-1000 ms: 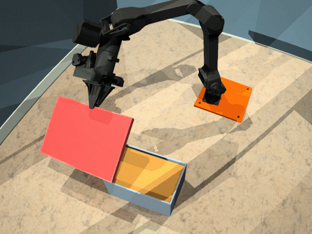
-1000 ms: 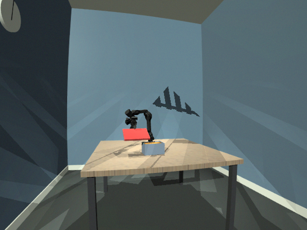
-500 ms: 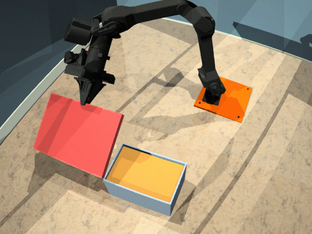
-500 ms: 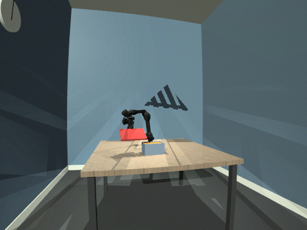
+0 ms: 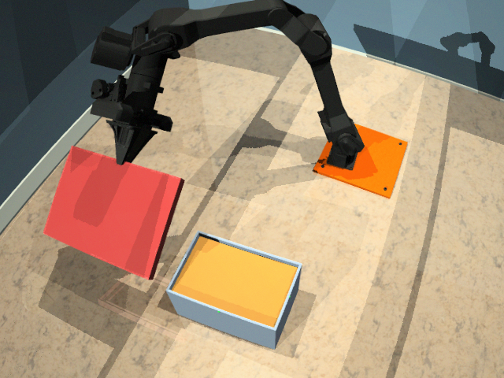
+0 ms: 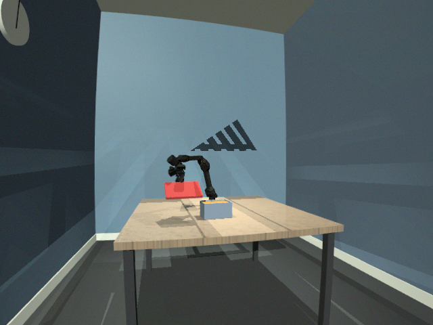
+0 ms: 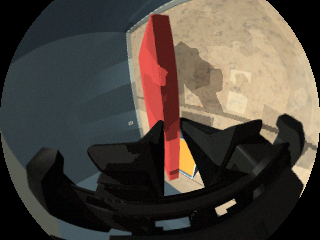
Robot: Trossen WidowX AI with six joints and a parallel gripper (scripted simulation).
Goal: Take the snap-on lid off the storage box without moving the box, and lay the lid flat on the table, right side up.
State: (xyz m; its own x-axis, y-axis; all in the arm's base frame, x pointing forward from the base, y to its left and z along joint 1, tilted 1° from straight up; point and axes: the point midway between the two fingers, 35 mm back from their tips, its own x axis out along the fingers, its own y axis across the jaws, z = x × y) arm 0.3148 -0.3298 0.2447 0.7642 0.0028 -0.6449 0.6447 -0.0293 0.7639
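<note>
Now: the red lid 70 mm ahead of my gripper tip and 30 mm below it. The rest, counted from my gripper tip: storage box (70 mm ahead, 230 mm to the left, 180 mm below).
</note>
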